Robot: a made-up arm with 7 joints. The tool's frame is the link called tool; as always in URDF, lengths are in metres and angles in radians. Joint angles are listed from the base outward.
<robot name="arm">
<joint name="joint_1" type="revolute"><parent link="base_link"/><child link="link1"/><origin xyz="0 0 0" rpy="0 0 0"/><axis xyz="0 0.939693 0.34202"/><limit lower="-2.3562" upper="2.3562"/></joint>
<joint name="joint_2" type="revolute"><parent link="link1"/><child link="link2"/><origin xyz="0 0 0" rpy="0 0 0"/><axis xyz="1 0 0"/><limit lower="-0.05" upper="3.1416"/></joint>
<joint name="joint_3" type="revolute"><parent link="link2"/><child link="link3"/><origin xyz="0 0 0" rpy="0 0 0"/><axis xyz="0 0 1"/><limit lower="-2.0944" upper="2.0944"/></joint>
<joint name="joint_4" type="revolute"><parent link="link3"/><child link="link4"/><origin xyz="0.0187 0 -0.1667" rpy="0 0 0"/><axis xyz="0 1 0"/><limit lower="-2.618" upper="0.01"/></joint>
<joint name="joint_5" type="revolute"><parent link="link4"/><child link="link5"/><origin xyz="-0.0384 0 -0.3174" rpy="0 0 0"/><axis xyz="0 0 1"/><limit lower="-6.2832" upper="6.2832"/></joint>
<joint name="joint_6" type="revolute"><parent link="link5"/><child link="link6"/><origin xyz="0 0 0" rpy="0 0 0"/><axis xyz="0 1 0"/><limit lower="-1.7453" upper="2.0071"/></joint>
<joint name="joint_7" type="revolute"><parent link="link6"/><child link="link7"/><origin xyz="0 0 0" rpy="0 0 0"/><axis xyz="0 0 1"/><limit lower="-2.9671" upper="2.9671"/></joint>
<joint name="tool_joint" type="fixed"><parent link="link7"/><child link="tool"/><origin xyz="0 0 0" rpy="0 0 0"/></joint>
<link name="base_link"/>
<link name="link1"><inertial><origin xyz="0.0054 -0.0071 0.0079"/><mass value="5.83"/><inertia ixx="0.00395" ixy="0" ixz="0" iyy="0.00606" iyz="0.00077" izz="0.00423"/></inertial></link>
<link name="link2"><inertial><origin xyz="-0.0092 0.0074 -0.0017"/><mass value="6.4"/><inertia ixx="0.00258" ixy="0" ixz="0" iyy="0.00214" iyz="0" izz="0.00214"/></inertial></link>
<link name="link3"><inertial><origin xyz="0.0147 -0.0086 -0.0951"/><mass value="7.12"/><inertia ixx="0.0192" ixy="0" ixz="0.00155" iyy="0.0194" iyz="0" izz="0.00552"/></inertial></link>
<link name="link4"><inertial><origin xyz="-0.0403 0.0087 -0.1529"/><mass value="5.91"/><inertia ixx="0.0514" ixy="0" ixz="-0.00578" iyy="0.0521" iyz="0" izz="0.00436"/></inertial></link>
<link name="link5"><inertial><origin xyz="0.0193 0.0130 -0.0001"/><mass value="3.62"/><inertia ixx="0.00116" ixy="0" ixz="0" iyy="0.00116" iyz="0" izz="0.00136"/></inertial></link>
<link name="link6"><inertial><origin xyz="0.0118 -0.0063 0.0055"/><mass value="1.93"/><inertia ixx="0.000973" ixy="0" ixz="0" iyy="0.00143" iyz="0" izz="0.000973"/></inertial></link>
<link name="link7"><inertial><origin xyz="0.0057 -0.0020 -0.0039"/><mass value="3.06"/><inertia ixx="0.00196" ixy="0" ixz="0" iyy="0.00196" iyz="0" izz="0.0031"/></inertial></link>
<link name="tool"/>
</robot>
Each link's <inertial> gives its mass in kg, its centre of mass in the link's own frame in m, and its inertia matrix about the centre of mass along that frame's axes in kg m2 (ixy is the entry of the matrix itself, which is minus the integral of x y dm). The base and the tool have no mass. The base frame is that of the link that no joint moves.
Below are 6 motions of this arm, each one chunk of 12 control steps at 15 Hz.
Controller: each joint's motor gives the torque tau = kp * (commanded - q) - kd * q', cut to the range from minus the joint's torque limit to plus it. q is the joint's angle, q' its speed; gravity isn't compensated. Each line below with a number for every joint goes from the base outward.
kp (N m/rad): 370 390 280 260 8 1.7 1.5
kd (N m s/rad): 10 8.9 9 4.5 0.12 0.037 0.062
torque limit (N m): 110 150 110 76 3.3 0.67 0.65
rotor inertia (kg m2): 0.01 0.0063 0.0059 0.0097 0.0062 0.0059 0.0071
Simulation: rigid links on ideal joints. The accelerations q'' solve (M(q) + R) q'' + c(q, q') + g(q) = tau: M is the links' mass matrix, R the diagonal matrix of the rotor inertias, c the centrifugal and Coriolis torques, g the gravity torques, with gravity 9.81 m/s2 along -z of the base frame. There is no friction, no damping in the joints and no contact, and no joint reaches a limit. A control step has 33 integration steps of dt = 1/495 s. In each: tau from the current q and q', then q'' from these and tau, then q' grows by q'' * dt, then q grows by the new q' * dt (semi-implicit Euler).
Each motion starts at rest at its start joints. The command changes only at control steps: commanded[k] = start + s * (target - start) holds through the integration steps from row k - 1 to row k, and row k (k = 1, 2, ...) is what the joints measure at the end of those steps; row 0 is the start. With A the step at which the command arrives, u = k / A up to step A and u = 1 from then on. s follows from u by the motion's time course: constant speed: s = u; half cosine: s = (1 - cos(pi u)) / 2; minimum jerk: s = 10 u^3 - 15 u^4 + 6 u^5; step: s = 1 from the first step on.
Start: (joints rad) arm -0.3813 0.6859 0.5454 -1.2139 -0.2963 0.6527 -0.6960
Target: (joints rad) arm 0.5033 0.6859 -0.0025 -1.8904 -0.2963 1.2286 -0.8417
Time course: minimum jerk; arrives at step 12
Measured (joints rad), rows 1 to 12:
1: -0.3550 0.6577 0.5372 -1.1947 -0.2935 0.6396 -0.6909
2: -0.2855 0.6095 0.4967 -1.1452 -0.3161 0.6512 -0.6885
3: -0.1747 0.5614 0.4307 -1.1307 -0.3763 0.7648 -0.7237
4: -0.0456 0.5405 0.3482 -1.1769 -0.4252 0.9569 -0.8084
5: 0.0800 0.5586 0.2667 -1.2836 -0.4226 1.1372 -0.9029
6: 0.1867 0.6000 0.1985 -1.4286 -0.3759 1.2323 -0.9460
7: 0.2738 0.6348 0.1349 -1.5813 -0.3351 1.2330 -0.9126
8: 0.3542 0.6468 0.0585 -1.7103 -0.3362 1.1797 -0.8334
9: 0.4372 0.6418 -0.0277 -1.7858 -0.3675 1.1319 -0.7683
10: 0.5163 0.6353 -0.0960 -1.7980 -0.3977 1.1427 -0.7639
11: 0.5741 0.6367 -0.1230 -1.7698 -0.4084 1.2337 -0.8234
12: 0.5989 0.6439 -0.1114 -1.7410 -0.3944 1.3745 -0.9058

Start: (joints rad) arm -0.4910 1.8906 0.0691 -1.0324 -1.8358 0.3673 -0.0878
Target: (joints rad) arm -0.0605 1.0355 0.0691 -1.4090 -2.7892 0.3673 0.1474
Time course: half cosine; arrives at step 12
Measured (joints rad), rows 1 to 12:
1: -0.4777 1.8488 0.0615 -1.0338 -1.8490 0.3445 -0.0939
2: -0.4265 1.7642 0.0254 -1.0431 -1.9100 0.2994 -0.0835
3: -0.3559 1.6487 -0.0212 -1.0676 -2.0164 0.2627 -0.0491
4: -0.2800 1.5226 -0.0641 -1.1035 -2.1039 0.2587 0.0007
5: -0.2088 1.4020 -0.0924 -1.1449 -2.1884 0.2815 0.0694
6: -0.1483 1.2947 -0.1013 -1.1870 -2.3018 0.3049 0.1456
7: -0.0990 1.2011 -0.0930 -1.2272 -2.4249 0.3145 0.1998
8: -0.0587 1.1185 -0.0766 -1.2655 -2.5375 0.3167 0.2190
9: -0.0244 1.0453 -0.0627 -1.3000 -2.6331 0.3239 0.2138
10: 0.0051 0.9845 -0.0571 -1.3258 -2.6995 0.3389 0.2039
11: 0.0283 0.9426 -0.0592 -1.3385 -2.7303 0.3523 0.2069
12: 0.0417 0.9262 -0.0641 -1.3372 -2.7309 0.3516 0.2274

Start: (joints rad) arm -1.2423 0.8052 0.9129 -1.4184 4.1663 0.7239 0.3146
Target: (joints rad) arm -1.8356 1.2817 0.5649 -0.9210 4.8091 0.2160 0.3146
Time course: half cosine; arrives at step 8
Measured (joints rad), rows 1 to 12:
1: -1.2232 0.7991 0.9321 -1.3991 4.2151 0.6939 0.3173
2: -1.2500 0.8330 0.9384 -1.2617 4.2523 0.6019 0.3156
3: -1.3037 0.8801 0.8967 -1.1170 4.2329 0.4783 0.2649
4: -1.3987 0.9423 0.7985 -0.9950 4.3126 0.3089 0.1535
5: -1.5242 1.0178 0.6837 -0.9196 4.4883 0.1095 0.0682
6: -1.6529 1.1132 0.6012 -0.8926 4.6495 -0.0444 0.0959
7: -1.7593 1.2259 0.5773 -0.8996 4.7697 -0.0785 0.2124
8: -1.8259 1.3274 0.6121 -0.9297 4.8708 0.0104 0.3383
9: -1.8617 1.3895 0.6635 -0.9628 4.9531 0.1539 0.4319
10: -1.8769 1.4070 0.6847 -0.9782 4.9961 0.2646 0.4957
11: -1.8689 1.3873 0.6729 -0.9673 4.9702 0.2829 0.5285
12: -1.8427 1.3436 0.6430 -0.9310 4.8915 0.2060 0.5050

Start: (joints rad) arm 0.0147 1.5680 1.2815 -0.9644 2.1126 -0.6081 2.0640
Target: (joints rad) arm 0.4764 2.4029 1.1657 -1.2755 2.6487 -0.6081 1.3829
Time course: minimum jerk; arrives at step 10
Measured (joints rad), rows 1 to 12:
1: 0.0227 1.5290 1.2722 -0.9642 2.1084 -0.6253 2.0637
2: 0.0579 1.4908 1.2409 -0.8972 2.2027 -0.6677 2.0307
3: 0.1195 1.4720 1.2072 -0.8345 2.3726 -0.6987 1.9403
4: 0.2042 1.5185 1.1754 -0.8125 2.4804 -0.7025 1.8018
5: 0.2946 1.6594 1.1547 -0.8468 2.5240 -0.6742 1.6274
6: 0.3681 1.8865 1.1496 -0.9574 2.5709 -0.6051 1.4588
7: 0.4243 2.1734 1.1529 -1.1314 2.6138 -0.4926 1.3690
8: 0.4735 2.4540 1.1694 -1.3454 2.6138 -0.3593 1.3800
9: 0.5261 2.6452 1.1811 -1.5561 2.5842 -0.2628 1.4510
10: 0.5683 2.6414 1.1518 -1.7818 2.5977 -0.2529 1.5209
11: 0.6068 2.5429 1.0826 -1.8998 2.7334 -0.3930 1.5680
12: 0.6592 2.5380 1.0300 -1.7193 2.9137 -0.6464 1.6469

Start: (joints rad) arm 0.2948 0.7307 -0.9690 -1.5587 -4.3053 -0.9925 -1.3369
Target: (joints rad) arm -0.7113 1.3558 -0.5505 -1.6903 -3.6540 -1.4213 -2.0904
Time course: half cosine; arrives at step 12
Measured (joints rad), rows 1 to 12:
1: 0.2787 0.7117 -0.9782 -1.5050 -4.2592 -0.9768 -1.3588
2: 0.2677 0.7523 -0.9909 -1.4984 -4.1420 -0.9418 -1.4353
3: 0.2249 0.8075 -0.9896 -1.4903 -4.0709 -0.9405 -1.5243
4: 0.1410 0.8734 -0.9629 -1.4916 -4.0035 -0.9938 -1.6333
5: 0.0200 0.9455 -0.9113 -1.5054 -3.9232 -1.0872 -1.7587
6: -0.1226 1.0205 -0.8459 -1.5307 -3.8592 -1.1885 -1.8820
7: -0.2668 1.0954 -0.7801 -1.5665 -3.8062 -1.2740 -1.9862
8: -0.3964 1.1650 -0.7243 -1.6065 -3.7452 -1.3376 -2.0580
9: -0.5011 1.2242 -0.6836 -1.6426 -3.6823 -1.3831 -2.0952
10: -0.5757 1.2696 -0.6581 -1.6679 -3.6325 -1.4156 -2.1108
11: -0.6191 1.2983 -0.6454 -1.6798 -3.6021 -1.4375 -2.1212
12: -0.6313 1.3082 -0.6433 -1.6797 -3.5950 -1.4478 -2.1325

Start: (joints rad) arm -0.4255 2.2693 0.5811 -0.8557 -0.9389 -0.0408 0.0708
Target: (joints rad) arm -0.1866 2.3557 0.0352 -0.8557 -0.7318 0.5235 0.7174
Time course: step
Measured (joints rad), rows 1 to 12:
1: -0.3248 2.4402 0.1760 -0.7562 -0.5426 0.0711 0.2514
2: -0.1949 2.3585 0.0604 -0.8898 -0.6674 0.4167 0.6511
3: -0.0682 2.2414 -0.0439 -1.0267 -0.8493 0.7465 0.9381
4: -0.0039 2.1322 -0.1425 -1.0662 -0.8603 0.6930 0.9397
5: 0.0035 2.0774 -0.1914 -0.9950 -0.8919 0.2990 0.7545
6: -0.0328 2.0991 -0.1700 -0.9035 -0.9804 -0.0280 0.5232
7: -0.0938 2.1815 -0.1012 -0.8624 -0.9337 -0.0907 0.3655
8: -0.1488 2.2803 -0.0239 -0.8729 -0.7736 0.1390 0.3805
9: -0.1797 2.3474 0.0317 -0.8995 -0.6616 0.5202 0.5710
10: -0.1834 2.3605 0.0475 -0.9135 -0.6557 0.7514 0.8246
11: -0.1654 2.3250 0.0238 -0.9079 -0.7205 0.7031 0.9869
12: -0.1352 2.2628 -0.0226 -0.8963 -0.7929 0.4629 0.9641

